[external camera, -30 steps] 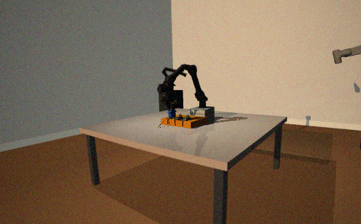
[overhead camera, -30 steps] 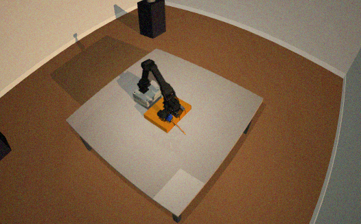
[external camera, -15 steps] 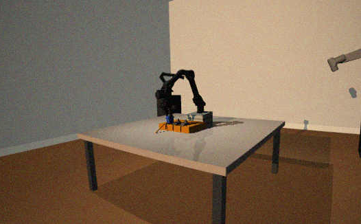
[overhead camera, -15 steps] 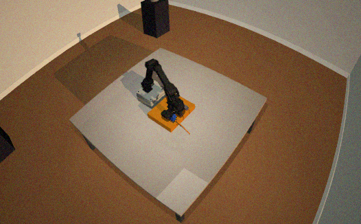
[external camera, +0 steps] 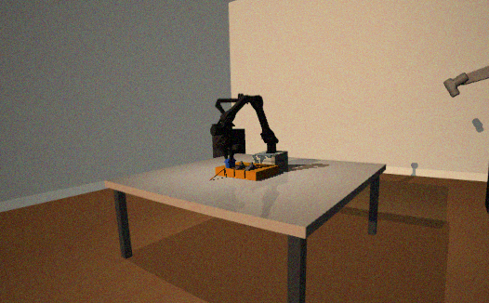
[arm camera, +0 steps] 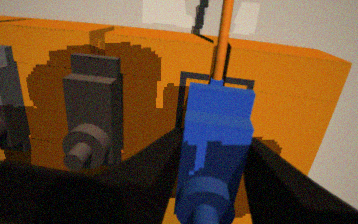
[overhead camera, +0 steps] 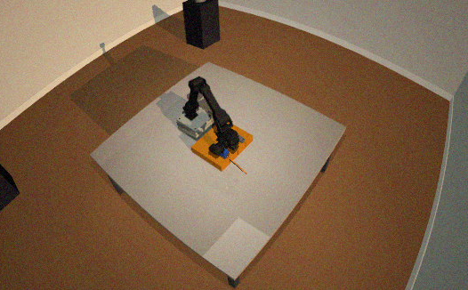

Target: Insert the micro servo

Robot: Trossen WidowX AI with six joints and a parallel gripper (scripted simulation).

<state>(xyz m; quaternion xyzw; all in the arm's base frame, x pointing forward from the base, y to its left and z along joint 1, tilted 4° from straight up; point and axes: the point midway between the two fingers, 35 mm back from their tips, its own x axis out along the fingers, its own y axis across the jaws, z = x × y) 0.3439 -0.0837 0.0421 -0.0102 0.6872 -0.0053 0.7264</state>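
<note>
Now: the orange deck 12 cm behind my gripper tip, 7 cm to the left of it and 6 cm below it.
</note>
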